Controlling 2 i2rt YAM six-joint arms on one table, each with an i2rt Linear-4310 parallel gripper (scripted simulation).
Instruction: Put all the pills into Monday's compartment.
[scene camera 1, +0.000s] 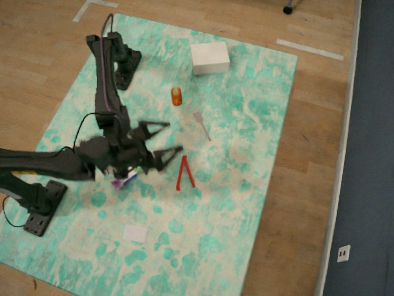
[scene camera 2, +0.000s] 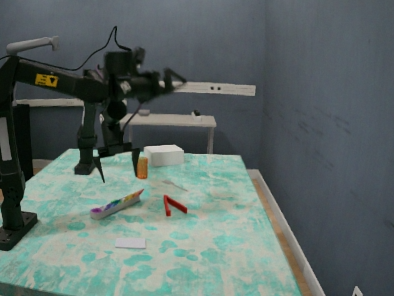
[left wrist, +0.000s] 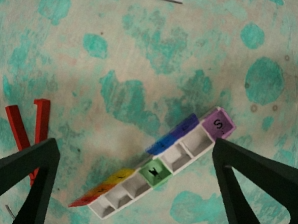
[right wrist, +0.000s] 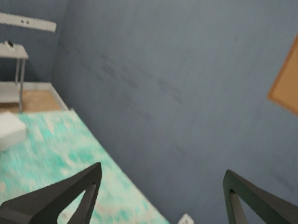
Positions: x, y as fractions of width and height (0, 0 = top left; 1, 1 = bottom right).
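Right gripper (scene camera 1: 0.45, 0.44), white box (scene camera 1: 0.54, 0.19). Right gripper (scene camera 2: 0.44, 0.28), white box (scene camera 2: 0.42, 0.53). Left gripper (left wrist: 0.46, 0.66). White box out of frame in the left wrist view. Right gripper (right wrist: 0.55, 0.77).
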